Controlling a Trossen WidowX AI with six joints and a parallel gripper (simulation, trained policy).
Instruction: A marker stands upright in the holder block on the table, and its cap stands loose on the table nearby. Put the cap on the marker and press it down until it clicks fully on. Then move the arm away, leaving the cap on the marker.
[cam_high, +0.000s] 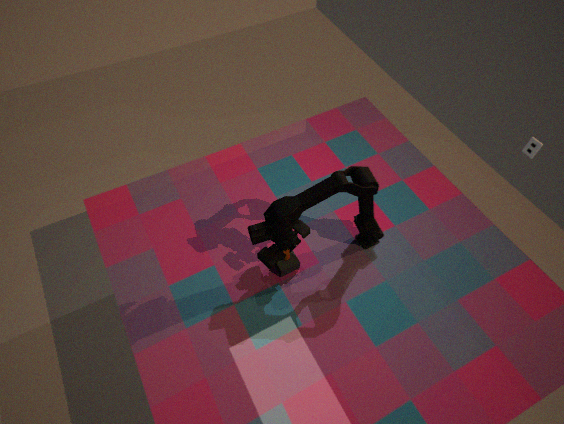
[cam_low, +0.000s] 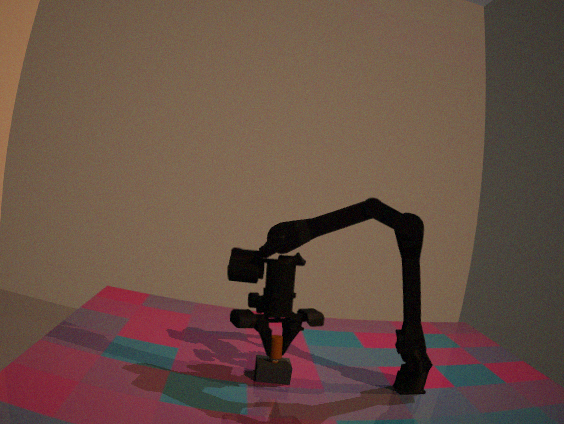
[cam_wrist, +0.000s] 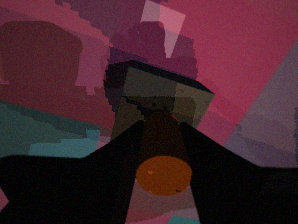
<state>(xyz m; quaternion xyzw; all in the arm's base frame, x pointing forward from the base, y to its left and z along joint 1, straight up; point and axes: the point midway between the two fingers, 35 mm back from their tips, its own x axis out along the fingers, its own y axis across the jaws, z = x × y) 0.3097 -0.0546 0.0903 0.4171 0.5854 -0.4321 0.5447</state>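
Now: gripper tip 2 cm below the orange cap. The rest, counted from my gripper tip: dark grey holder block 4 cm below.
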